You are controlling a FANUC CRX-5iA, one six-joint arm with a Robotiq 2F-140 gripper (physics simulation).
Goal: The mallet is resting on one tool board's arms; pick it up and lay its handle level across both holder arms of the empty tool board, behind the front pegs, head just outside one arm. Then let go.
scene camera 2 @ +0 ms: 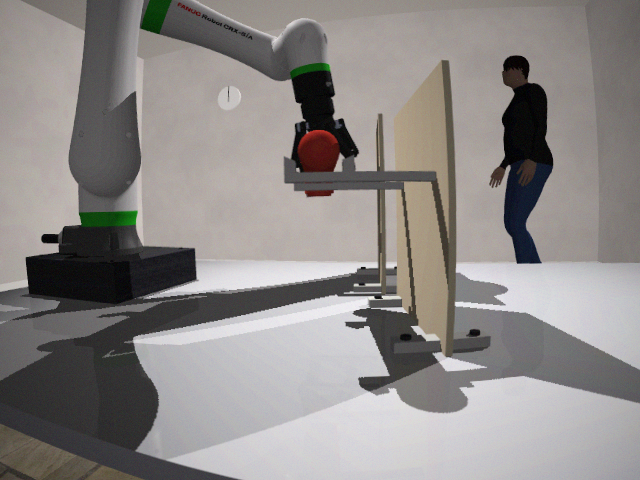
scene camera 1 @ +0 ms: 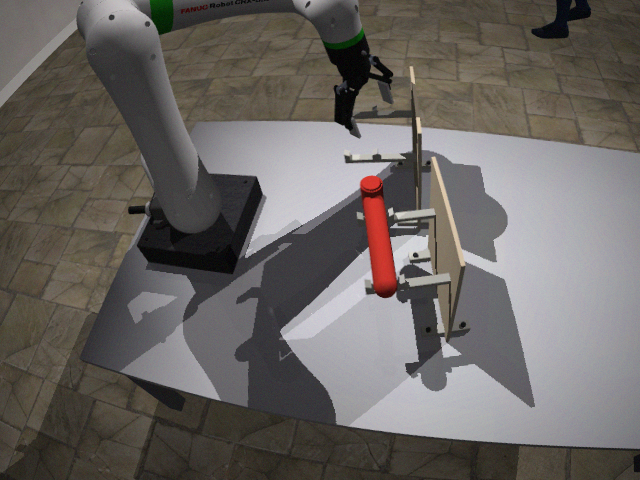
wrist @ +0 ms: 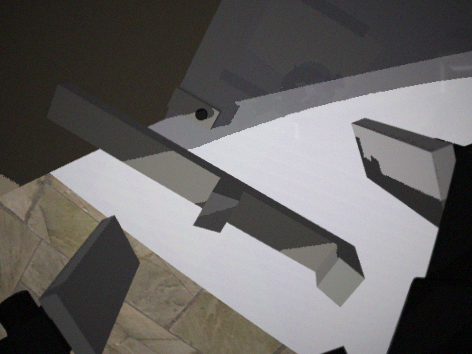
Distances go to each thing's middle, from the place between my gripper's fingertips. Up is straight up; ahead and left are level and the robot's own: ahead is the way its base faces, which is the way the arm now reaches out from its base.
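Scene:
Relative to the red mallet [scene camera 1: 385,285], my hand is 39 cm to the left of it, 1 cm short of it and 2 cm below it.

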